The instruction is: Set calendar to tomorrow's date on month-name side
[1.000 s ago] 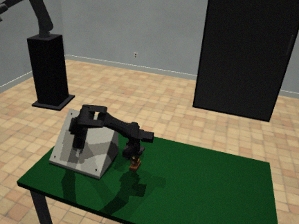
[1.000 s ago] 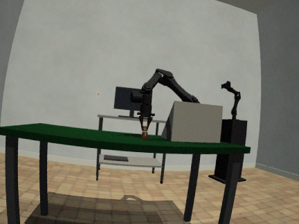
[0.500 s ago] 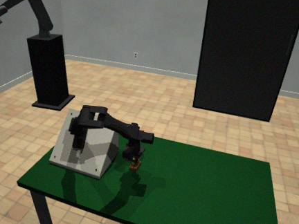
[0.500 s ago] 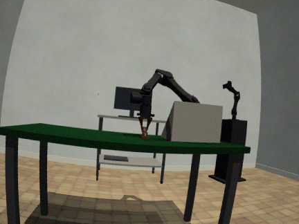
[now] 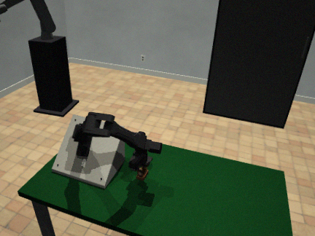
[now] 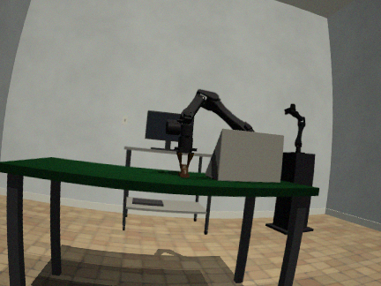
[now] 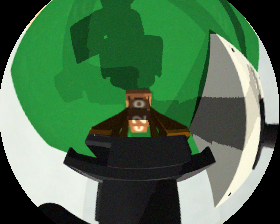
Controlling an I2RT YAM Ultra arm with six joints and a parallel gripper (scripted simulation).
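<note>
Right now the wooden calendar tray is 20 mm to the left of my hand and 40 mm below it.
</note>
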